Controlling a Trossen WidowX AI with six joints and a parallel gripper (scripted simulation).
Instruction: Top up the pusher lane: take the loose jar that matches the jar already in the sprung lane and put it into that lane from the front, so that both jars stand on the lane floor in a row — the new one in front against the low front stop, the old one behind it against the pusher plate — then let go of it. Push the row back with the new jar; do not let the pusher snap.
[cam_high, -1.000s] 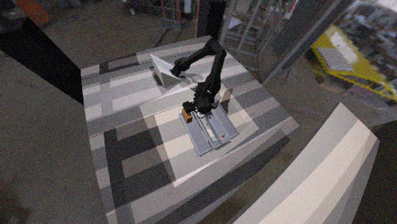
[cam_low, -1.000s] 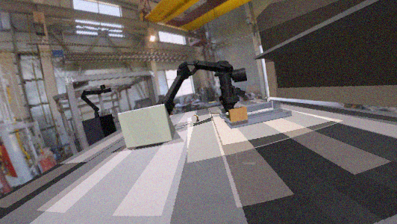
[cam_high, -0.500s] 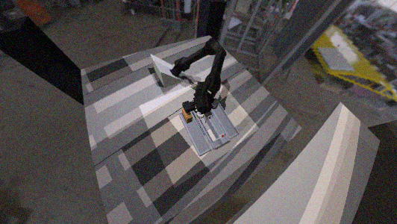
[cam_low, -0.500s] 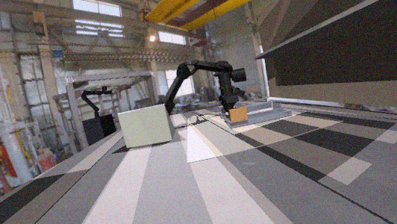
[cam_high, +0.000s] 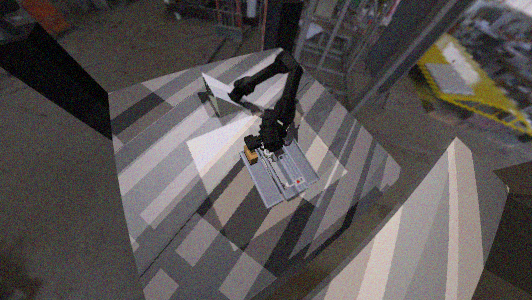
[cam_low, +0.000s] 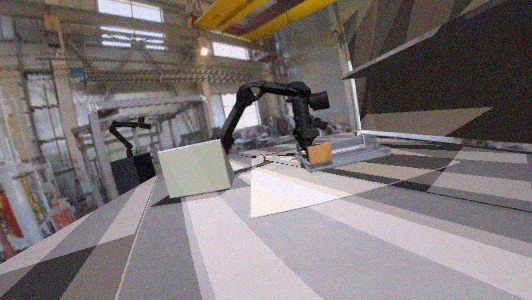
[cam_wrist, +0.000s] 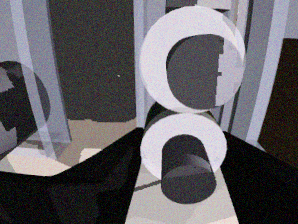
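Right now the orange box is 8 cm to the right of my gripper tip, 2 cm ahead of it and 1 cm above it. From my gripper tip the other things lie so: grey cylinder 13 cm to the left, 2 cm ahead; sprung lane 15 cm ahead, 2 cm to the left, 1 cm below.
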